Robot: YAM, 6 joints.
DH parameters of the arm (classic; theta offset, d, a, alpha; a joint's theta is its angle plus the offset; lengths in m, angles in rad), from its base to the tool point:
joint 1: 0 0.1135 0.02 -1.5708
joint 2: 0 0 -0.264 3.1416
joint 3: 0.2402 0 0.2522 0
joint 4: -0.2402 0 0.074 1.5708
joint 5: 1.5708 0 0 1.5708
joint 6: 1.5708 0.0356 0 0
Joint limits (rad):
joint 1: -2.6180..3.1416
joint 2: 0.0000..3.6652
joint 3: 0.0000..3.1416
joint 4: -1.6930..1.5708
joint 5: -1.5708..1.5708
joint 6: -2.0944..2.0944
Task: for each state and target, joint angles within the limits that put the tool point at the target. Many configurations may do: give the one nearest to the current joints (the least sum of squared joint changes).
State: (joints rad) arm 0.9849 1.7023 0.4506 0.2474 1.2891 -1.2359
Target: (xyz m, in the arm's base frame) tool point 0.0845 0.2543 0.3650
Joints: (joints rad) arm 1.3777 1.2232 0.9585 0.3776 1.2824 -1.2359
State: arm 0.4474 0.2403 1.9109 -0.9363 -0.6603 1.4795
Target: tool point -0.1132 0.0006 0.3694
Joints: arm 0.1967 0.0443 1.2492 -1.2641 -0.6919 1.4795
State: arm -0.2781 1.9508 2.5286 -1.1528 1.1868 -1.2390
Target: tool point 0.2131 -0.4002 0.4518
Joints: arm -1.0101 2.2089 2.6648 -0.8665 1.1407 -1.2390
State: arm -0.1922 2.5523 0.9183 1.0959 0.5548 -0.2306
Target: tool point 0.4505 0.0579 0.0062
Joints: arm 0.1658 2.5586 1.2067 1.0965 0.5060 -0.2306
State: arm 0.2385 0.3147 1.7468 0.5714 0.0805 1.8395
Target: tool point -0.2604 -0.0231 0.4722
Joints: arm 0.0794 0.0000 1.3003 0.5014 0.0664 1.8395
